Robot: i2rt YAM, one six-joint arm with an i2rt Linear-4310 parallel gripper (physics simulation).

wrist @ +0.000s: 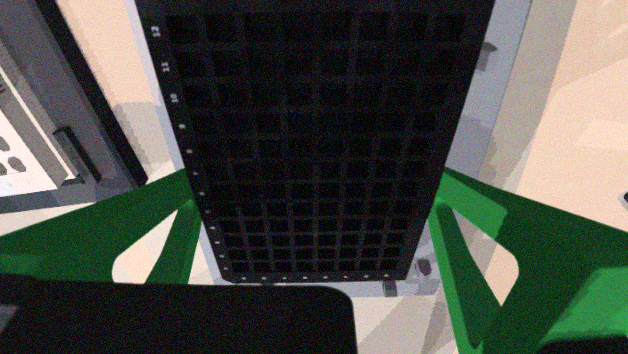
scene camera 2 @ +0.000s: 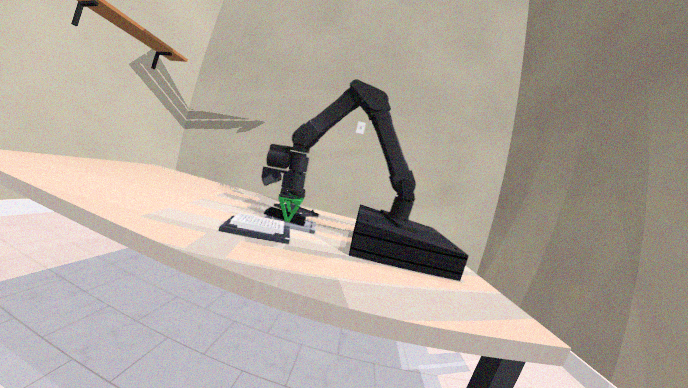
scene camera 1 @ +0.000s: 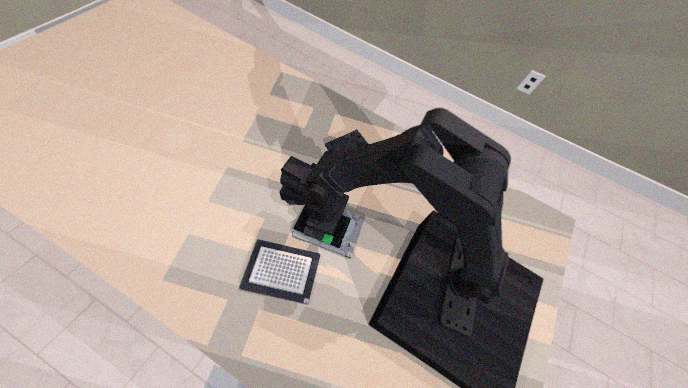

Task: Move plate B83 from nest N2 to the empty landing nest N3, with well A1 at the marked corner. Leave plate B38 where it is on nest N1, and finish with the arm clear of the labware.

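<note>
My gripper [scene camera 1: 325,235] [scene camera 2: 288,212] [wrist: 314,177], with green fingers, is shut on a black well plate [scene camera 1: 340,235] [scene camera 2: 275,214] [wrist: 320,125]. The plate lies over the light grey nest [scene camera 1: 356,227] [scene camera 2: 306,227] [wrist: 470,130]; I cannot tell whether it touches it. In the wrist view its column numbers run up the left side, with 12 near the top. A white plate [scene camera 1: 281,270] [scene camera 2: 256,223] [wrist: 25,170] sits on a dark nest [scene camera 1: 313,275] [scene camera 2: 260,236] [wrist: 107,130] beside it. No plate or nest names are readable.
A dark flat thing [scene camera 1: 350,139], possibly another nest, is partly hidden behind the arm. A dark corner shows at the right edge of the wrist view. The arm's black base block [scene camera 1: 500,345] [scene camera 2: 405,245] stands on the table beside the nests.
</note>
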